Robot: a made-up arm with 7 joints. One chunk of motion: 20 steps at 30 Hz.
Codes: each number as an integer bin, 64 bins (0 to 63) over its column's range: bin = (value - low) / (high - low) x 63, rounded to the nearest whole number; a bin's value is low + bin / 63 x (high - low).
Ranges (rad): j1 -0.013..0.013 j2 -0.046..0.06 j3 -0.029..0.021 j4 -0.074..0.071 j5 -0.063..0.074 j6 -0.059..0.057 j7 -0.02..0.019
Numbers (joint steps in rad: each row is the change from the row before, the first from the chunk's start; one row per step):
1: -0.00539 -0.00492 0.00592 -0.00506 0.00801 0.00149 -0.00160
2: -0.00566 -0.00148 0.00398 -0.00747 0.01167 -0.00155 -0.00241
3: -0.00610 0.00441 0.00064 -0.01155 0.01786 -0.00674 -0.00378
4: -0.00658 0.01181 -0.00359 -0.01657 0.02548 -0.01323 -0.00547
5: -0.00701 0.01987 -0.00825 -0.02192 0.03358 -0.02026 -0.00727
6: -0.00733 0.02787 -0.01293 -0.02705 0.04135 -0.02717 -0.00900
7: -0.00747 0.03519 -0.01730 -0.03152 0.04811 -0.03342 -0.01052
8: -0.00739 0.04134 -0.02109 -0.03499 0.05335 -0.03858 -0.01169
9: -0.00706 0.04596 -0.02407 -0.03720 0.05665 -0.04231 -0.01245
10: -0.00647 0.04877 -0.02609 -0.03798 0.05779 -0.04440 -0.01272
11: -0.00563 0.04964 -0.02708 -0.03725 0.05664 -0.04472 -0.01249
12: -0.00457 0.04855 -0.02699 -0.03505 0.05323 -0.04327 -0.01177
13: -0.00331 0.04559 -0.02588 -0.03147 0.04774 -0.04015 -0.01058
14: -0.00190 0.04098 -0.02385 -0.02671 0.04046 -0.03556 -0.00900
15: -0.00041 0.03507 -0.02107 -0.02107 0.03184 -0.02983 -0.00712
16: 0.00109 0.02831 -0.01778 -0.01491 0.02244 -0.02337 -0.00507
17: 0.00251 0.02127 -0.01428 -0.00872 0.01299 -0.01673 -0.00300
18: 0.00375 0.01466 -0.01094 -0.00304 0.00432 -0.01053 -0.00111
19: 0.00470 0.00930 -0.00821 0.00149 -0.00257 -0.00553 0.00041
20: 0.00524 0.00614 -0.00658 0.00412 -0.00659 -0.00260 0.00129
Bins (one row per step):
1: 18 24 44 30 33 33 30
2: 18 26 42 29 34 31 28
3: 17 30 37 27 37 28 26
4: 16 34 32 25 41 25 23
5: 15 39 26 23 44 21 21
6: 14 44 20 20 48 17 18
7: 13 48 15 18 51 14 15
8: 14 52 10 17 54 11 13
9: 14 55 6 16 55 9 12
10: 16 56 4 16 56 8 12
11: 18 57 2 16 55 8 12
12: 20 56 3 17 53 9 13
13: 23 54 4 18 51 10 15
14: 27 52 6 21 48 13 18
15: 31 48 10 23 44 16 21
16: 34 44 14 26 39 19 24
17: 38 40 19 28 35 23 27
18: 41 36 23 31 31 26 31
19: 43 33 26 33 28 29 33
20: 44 31 28 34 26 31 34

